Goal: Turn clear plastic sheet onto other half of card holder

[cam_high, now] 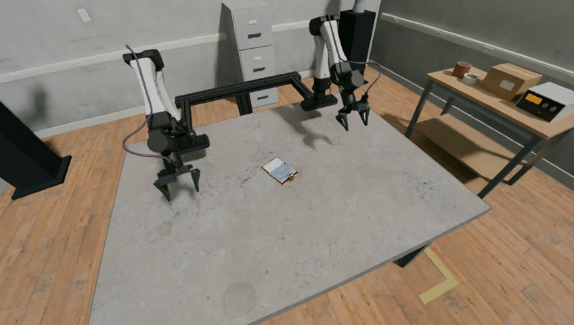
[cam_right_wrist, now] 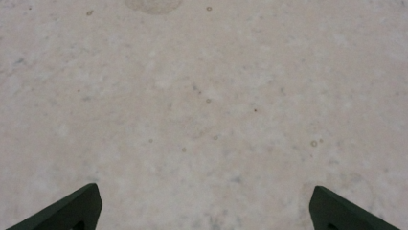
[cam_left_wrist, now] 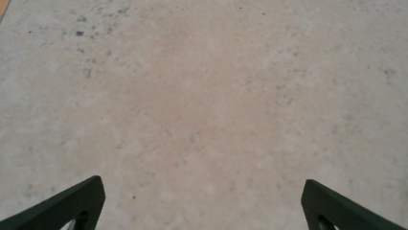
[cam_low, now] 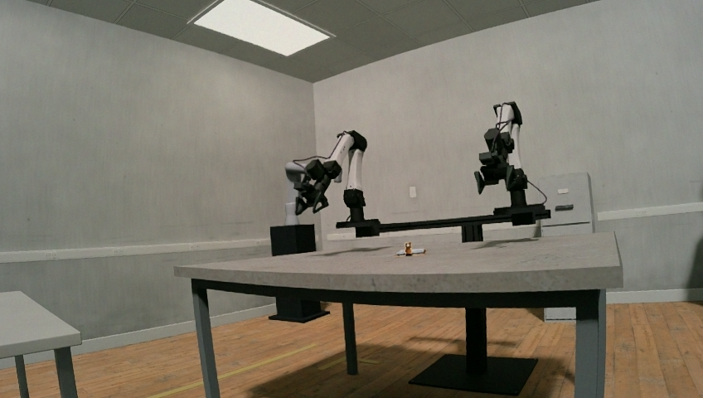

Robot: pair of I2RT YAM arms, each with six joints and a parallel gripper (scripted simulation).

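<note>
Right now the strap is 32 cm to the right of my left hand, 17 cm below it and 1 cm behind it.
</note>
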